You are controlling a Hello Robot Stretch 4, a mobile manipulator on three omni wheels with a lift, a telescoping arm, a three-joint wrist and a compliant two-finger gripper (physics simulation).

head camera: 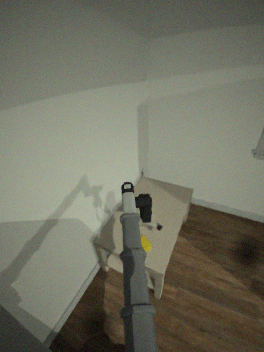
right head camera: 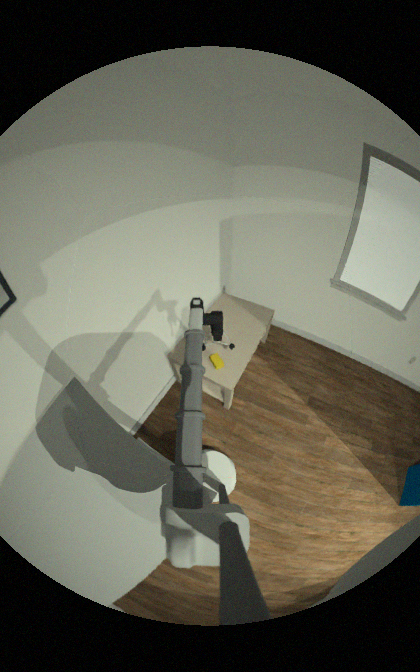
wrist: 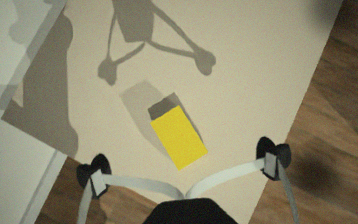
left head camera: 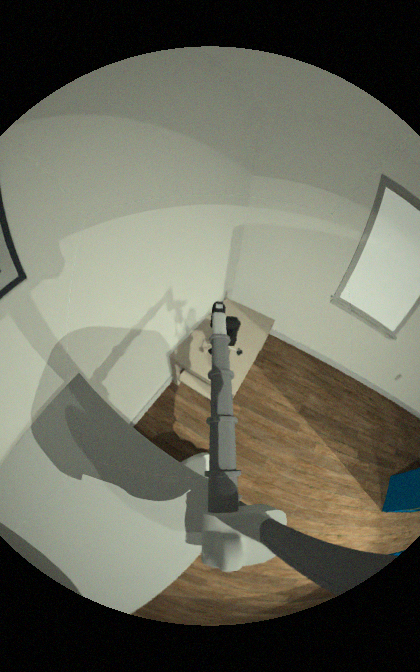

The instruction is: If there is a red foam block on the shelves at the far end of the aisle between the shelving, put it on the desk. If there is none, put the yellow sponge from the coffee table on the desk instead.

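Frame: origin at the robot's base, x up, y right, z ahead, level; metres.
Seen in the pictures: gripper, fingertip midpoint: (head camera: 145, 230) (wrist: 183, 159).
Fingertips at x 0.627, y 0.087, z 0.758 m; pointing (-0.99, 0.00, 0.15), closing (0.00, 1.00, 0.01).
Note:
A point is followed by its place in that frame.
A yellow sponge (head camera: 146, 243) {x 0.467, y 0.096, z 0.767 m} (right head camera: 216, 361) (wrist: 179, 137) {x 0.467, y 0.082, z 0.782 m} lies flat on the light coffee table (head camera: 167, 245) {x 0.421, y 0.246, z 0.763 m} (left head camera: 257, 325) (right head camera: 247, 322) (wrist: 270, 60) {x 0.422, y 0.284, z 0.922 m}; the arm hides it in the left head view. My gripper (right head camera: 217, 346) (wrist: 183, 159) {x 0.627, y 0.087, z 0.758 m} is open and empty above the table. In the wrist view its fingertips are wide apart, left and right of the sponge's lower end, and the gripper's shadow falls beyond the sponge. No red foam block, shelves or desk can be made out.
Walls meet in the corner behind the table. A window (left head camera: 382, 265) (right head camera: 382, 235) is in the right wall. A blue object (left head camera: 405, 490) (right head camera: 412, 487) stands at the right on the wooden floor (left head camera: 310, 450) (right head camera: 300, 450). A dark-framed picture (left head camera: 15, 277) (right head camera: 10, 297) hangs at the left.

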